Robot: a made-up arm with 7 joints.
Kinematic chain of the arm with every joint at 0, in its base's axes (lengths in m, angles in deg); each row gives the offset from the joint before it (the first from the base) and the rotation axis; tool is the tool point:
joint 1: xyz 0 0 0.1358 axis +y
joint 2: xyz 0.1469 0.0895 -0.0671 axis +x
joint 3: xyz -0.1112 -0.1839 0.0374 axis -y
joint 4: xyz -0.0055 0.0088 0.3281 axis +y
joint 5: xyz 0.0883 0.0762 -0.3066 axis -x
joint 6: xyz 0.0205 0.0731 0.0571 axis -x
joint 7: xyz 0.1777 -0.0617 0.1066 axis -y
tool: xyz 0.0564 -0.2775 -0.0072
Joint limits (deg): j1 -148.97..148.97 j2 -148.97..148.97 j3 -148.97..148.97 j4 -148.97..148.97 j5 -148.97..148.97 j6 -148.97..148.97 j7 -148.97..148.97
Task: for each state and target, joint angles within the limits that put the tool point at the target. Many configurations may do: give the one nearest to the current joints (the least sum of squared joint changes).
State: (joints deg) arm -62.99 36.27 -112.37 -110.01 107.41 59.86 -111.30
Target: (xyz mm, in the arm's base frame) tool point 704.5 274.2 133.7
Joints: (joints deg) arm -52.39 -7.15 -126.71 -98.41 98.20 42.08 -112.05
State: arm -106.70 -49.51 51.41 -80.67 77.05 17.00 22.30
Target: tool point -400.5 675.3 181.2
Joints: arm -92.02 -31.18 22.80 -74.52 96.13 33.34 23.16
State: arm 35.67 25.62 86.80 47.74 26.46 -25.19 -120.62
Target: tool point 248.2 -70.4 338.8
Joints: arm 55.35 -17.46 62.53 14.03 37.43 -6.87 -114.70
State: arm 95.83 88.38 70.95 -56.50 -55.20 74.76 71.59
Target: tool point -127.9 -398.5 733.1
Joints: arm 117.30 76.58 67.42 -63.82 -62.26 71.56 66.46
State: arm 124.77 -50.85 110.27 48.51 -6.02 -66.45 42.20
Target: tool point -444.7 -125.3 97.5
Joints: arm 140.38 -33.52 106.07 63.99 -20.87 -87.33 40.44
